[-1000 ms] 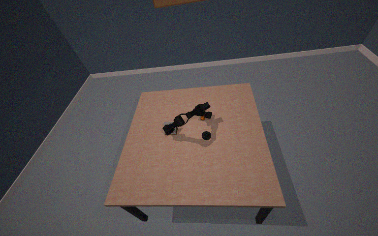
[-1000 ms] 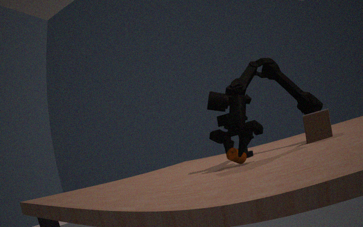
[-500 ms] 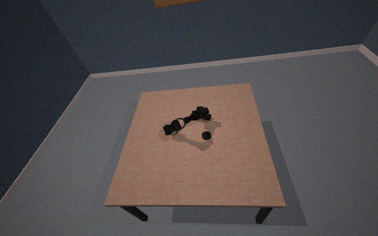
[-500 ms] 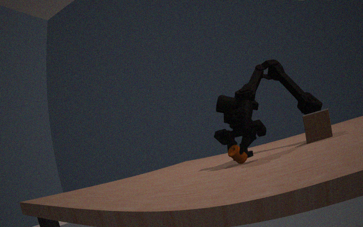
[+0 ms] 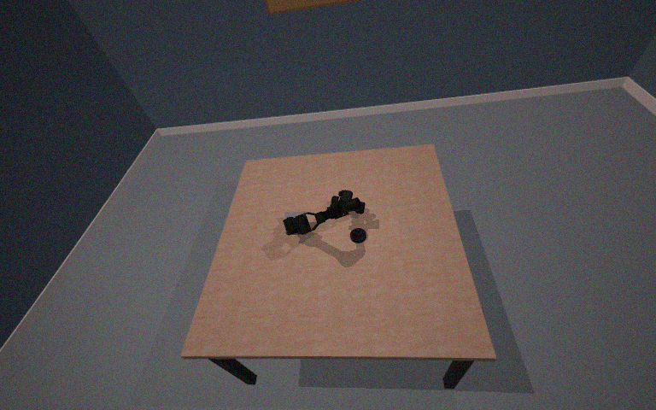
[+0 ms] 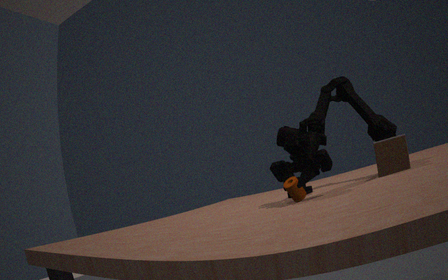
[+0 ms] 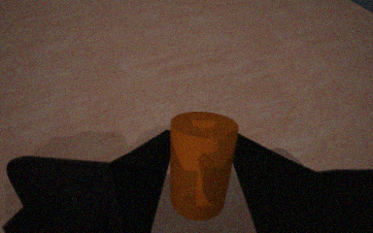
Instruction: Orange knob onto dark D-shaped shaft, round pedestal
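Right now the dark round pedestal is 50 mm ahead of my gripper tip, 210 mm to the right of it and 10 mm below it. The rest, counted from my gripper tip: orange knob: 20 mm to the right, 10 mm below.
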